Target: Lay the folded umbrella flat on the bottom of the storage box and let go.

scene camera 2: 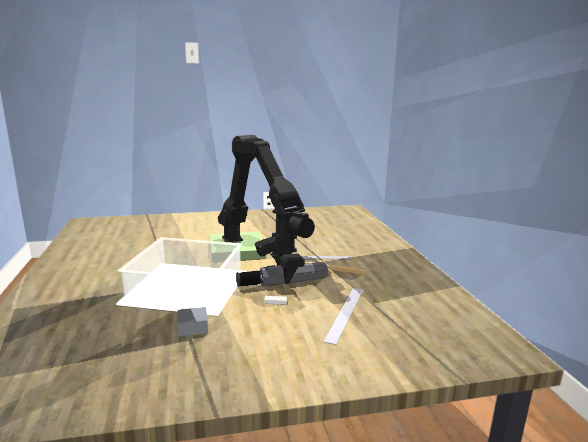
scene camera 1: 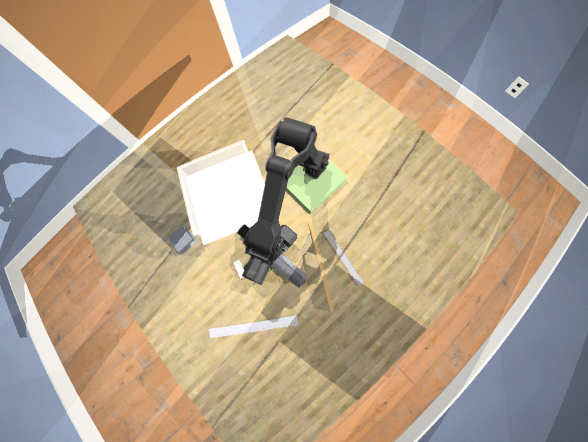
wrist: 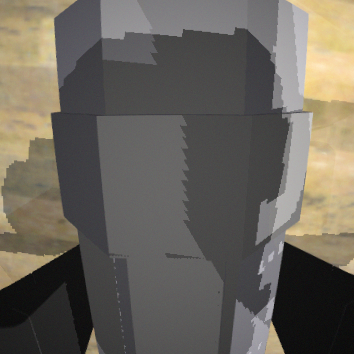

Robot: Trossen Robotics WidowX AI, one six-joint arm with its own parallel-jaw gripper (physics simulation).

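Where they show: gripper, between the fingertips: (scene camera 2: 284, 280) (wrist: 179, 243); arm's base, origin of its link: (scene camera 2: 232, 238) (scene camera 1: 314, 168).
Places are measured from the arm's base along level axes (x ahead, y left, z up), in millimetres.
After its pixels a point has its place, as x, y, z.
Note:
The folded grey umbrella (scene camera 1: 291, 272) {332, 176, 18} (scene camera 2: 315, 271) {353, 182, 2} (wrist: 150, 175) {335, 50, 24} lies on its side on the table, its black handle (scene camera 2: 248, 278) {349, -24, 6} towards the storage box. My gripper (scene camera 2: 291, 273) {333, 90, -25} (wrist: 179, 243) {333, 90, -25} points down and is shut on the umbrella's grey body, with one black finger against each side in the wrist view. The arm hides the grip in scene camera 1. The storage box (scene camera 1: 188, 205) {391, -228, 63} (scene camera 2: 141, 260) {228, -312, 48} has clear low walls and a white bottom; it stands beside the handle end, and no umbrella lies in it.
A grey block (scene camera 1: 181, 240) {503, -193, 3} (scene camera 2: 192, 322) {536, -206, 1} stands beside the box. A small white block (scene camera 1: 239, 269) {439, 31, -21} (scene camera 2: 276, 300) {448, 30, -23} lies near the umbrella. Two pale flat strips (scene camera 1: 254, 326) {546, 193, -31} (scene camera 1: 343, 257) {183, 272, -31} and a wooden stick (scene camera 1: 321, 270) {264, 243, -21} lie beyond it. A green slab (scene camera 1: 310, 195) {91, 54, 0} (scene camera 2: 245, 255) {126, 19, -17} is under the arm's base.

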